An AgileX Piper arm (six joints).
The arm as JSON. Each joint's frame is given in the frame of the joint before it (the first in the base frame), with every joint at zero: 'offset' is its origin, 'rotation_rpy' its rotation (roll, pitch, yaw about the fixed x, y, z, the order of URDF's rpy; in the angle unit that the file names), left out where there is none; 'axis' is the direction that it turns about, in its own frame. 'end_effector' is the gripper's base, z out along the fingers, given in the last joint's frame.
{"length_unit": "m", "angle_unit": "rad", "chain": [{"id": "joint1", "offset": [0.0, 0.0, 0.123], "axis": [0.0, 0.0, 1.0]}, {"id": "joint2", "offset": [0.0, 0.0, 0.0], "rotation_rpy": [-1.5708, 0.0, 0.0], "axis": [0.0, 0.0, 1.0]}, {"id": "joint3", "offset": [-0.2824, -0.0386, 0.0], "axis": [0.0, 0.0, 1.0]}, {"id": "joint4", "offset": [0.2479, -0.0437, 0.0], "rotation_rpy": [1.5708, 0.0, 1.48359], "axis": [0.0, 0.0, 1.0]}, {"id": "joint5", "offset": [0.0, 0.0, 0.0], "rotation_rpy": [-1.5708, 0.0, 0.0], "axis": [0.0, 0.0, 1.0]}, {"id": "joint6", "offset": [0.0, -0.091, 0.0], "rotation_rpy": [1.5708, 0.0, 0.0], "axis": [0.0, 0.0, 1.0]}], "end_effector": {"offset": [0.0, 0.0, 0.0]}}
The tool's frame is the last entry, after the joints.
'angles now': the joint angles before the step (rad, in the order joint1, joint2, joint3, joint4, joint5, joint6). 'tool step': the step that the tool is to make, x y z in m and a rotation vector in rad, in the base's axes. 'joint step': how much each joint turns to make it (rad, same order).
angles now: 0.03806, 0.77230, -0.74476, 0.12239, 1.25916, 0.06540
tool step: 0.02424, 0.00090, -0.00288, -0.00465, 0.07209, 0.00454
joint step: 0.00003, 0.12059, -0.04001, -0.00001, -0.00775, -0.00581
